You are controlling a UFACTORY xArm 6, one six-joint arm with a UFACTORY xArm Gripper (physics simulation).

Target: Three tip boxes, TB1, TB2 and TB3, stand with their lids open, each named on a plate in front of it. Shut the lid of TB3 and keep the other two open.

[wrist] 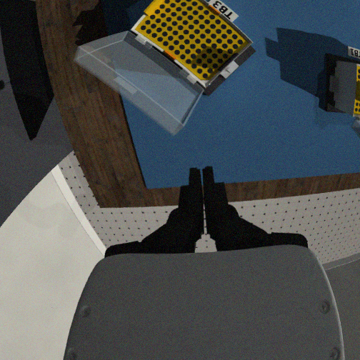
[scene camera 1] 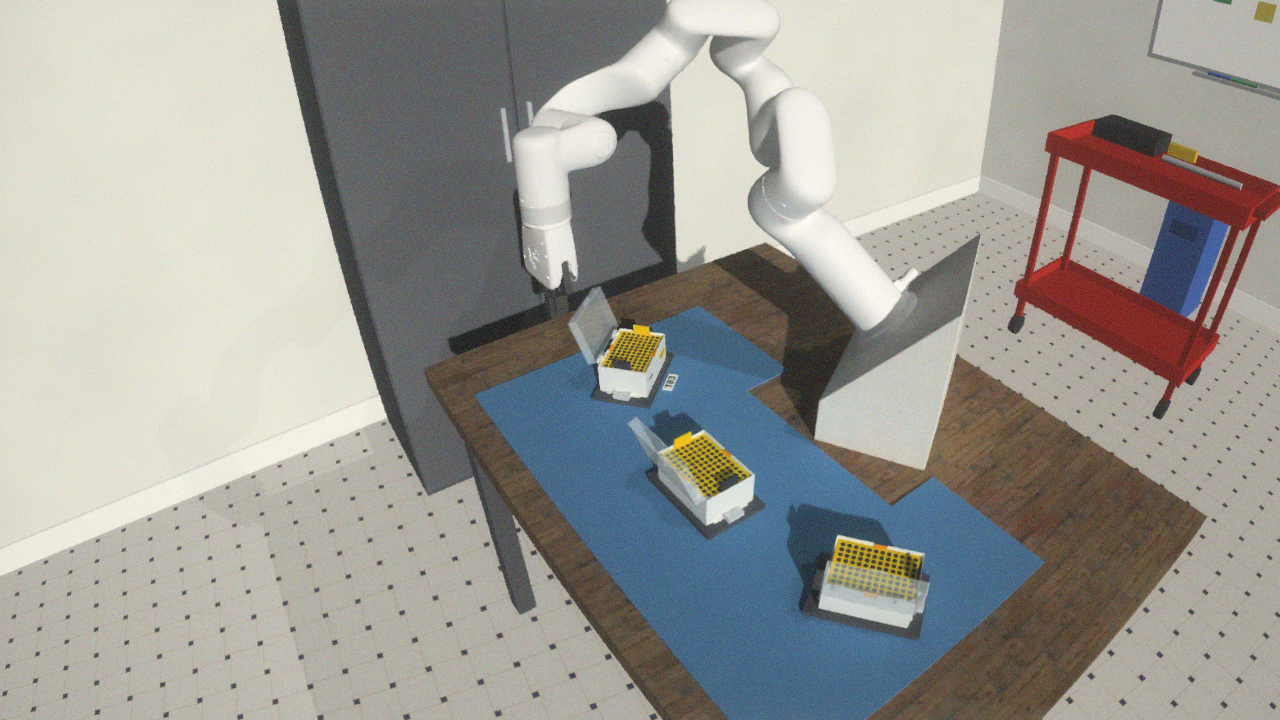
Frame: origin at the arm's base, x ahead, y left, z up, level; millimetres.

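Seen in the pictures: gripper, fingertip midpoint: [scene camera 1: 557, 314]; arm's base, origin of the base link: [scene camera 1: 888, 321].
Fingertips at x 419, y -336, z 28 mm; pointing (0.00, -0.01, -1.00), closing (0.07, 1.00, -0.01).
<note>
Offsets run from my fingertips to a thing's top centre. "spot": to the spot under its first point. Level surfaces: height alone.
TB3 {dx -134, dy +25, dz -115 mm} [scene camera 1: 626, 377] [wrist: 192, 40], a white box with a yellow tip rack, stands at the table's far end in the scene view, its plate {spot: dx -165, dy +72, dz -178 mm} [scene camera 1: 670, 382] [wrist: 222, 8] beside it. Its clear lid {spot: dx -87, dy -44, dz -83 mm} [scene camera 1: 592, 326] [wrist: 140, 80] is open, tilted back. TB1 {dx -49, dy +314, dz -115 mm} [scene camera 1: 729, 499] stands in the middle with its lid [scene camera 1: 644, 437] open; its plate [wrist: 354, 51] shows in the wrist view. TB2 {dx -84, dy +599, dz -115 mm} [scene camera 1: 866, 608] stands nearest the scene camera, its clear lid open. My gripper [scene camera 1: 556, 308] [wrist: 202, 182] is shut and empty, on the lid side of TB3, apart from the lid.
A blue mat {dz -180 mm} [scene camera 1: 572, 465] [wrist: 240, 130] lies on the wooden table {dz -184 mm} [scene camera 1: 1056, 501] [wrist: 85, 125]. The robot's grey-white stand [scene camera 1: 886, 402] rises at the table's right. A dark cabinet [scene camera 1: 420, 223] stands behind the gripper. A red cart [scene camera 1: 1109, 322] stands farther right.
</note>
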